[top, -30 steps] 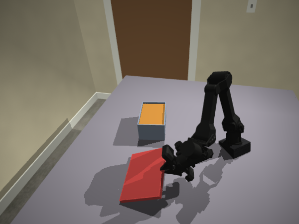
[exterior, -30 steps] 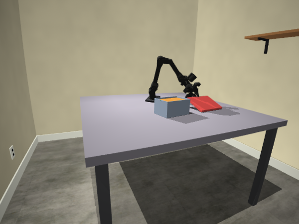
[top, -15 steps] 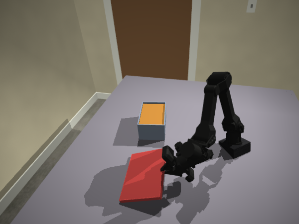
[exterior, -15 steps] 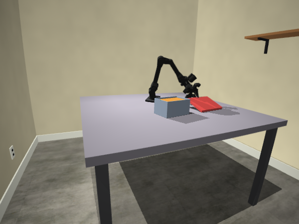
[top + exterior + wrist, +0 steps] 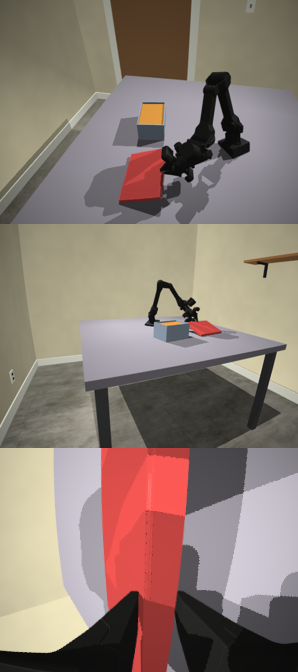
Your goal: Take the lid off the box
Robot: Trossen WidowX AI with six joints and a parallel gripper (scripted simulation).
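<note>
Now: the lid 110 mm ahead of my hand and 50 mm below it. Also, from my hand: storage box: 120 mm ahead, 350 mm to the right, 30 mm below.
</note>
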